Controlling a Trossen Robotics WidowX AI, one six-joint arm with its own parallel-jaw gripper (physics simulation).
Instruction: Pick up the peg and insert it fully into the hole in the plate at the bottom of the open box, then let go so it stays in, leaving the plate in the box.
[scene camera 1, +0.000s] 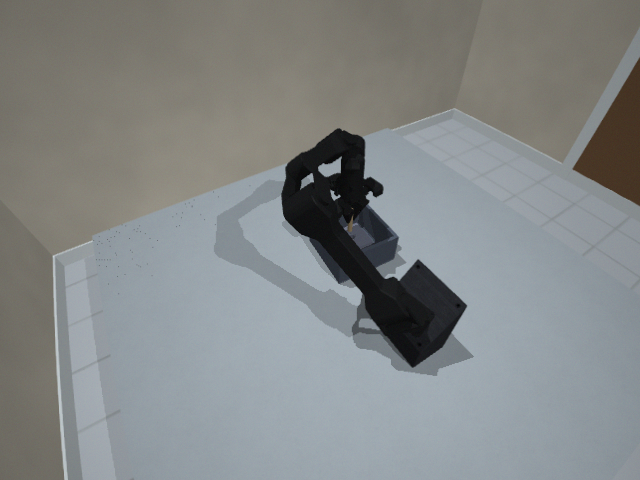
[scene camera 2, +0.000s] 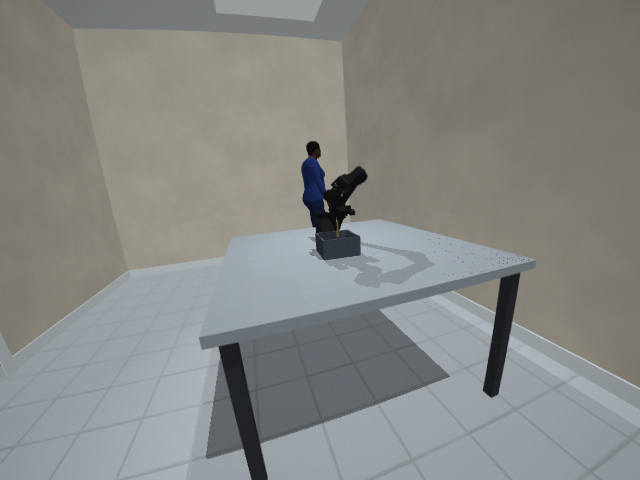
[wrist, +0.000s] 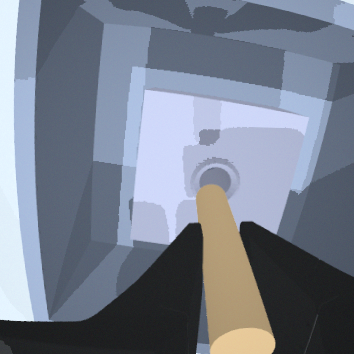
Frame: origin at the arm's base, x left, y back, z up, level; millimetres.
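Where they show: gripper, fingertip midpoint: (scene camera 1: 350, 221) (scene camera 2: 337, 230) (wrist: 219, 233); arm's base at its link origin: (scene camera 1: 415, 316) (scene camera 2: 327, 220).
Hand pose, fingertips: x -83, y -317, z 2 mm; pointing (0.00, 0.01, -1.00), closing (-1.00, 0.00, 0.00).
Observation:
Each offset is from my fingertips to the centre of the thing. Level surfaces: height alone.
A light wooden peg @(dx +0, dy +1, dz +6 mm) (scene camera 1: 351, 223) (scene camera 2: 337, 227) (wrist: 226, 260) is held between the fingers of my gripper (scene camera 1: 351, 214) (wrist: 219, 233), which is shut on it. In the wrist view the peg's far end overlaps the lower edge of the round hole (wrist: 215, 178) in the pale plate @(dx -5, dy +5, dz -87 mm) (wrist: 162, 130). Whether the tip is above the hole or at its mouth I cannot tell. The plate lies on the bottom of the open grey-blue box @(dx -5, dy +5, dz -73 mm) (scene camera 1: 381, 252) (scene camera 2: 339, 249) (wrist: 25, 150). The gripper fingers reach down over the box, and the peg's lower end is inside its walls in scene camera 2.
The box stands on a pale blue table @(dz -121 mm) (scene camera 1: 248, 387) (scene camera 2: 268, 289). The arm's dark base (scene camera 1: 439, 294) stands near the box in scene camera 1, with the arm's links passing over one box side. A person in blue (scene camera 2: 312, 178) stands beyond the table.

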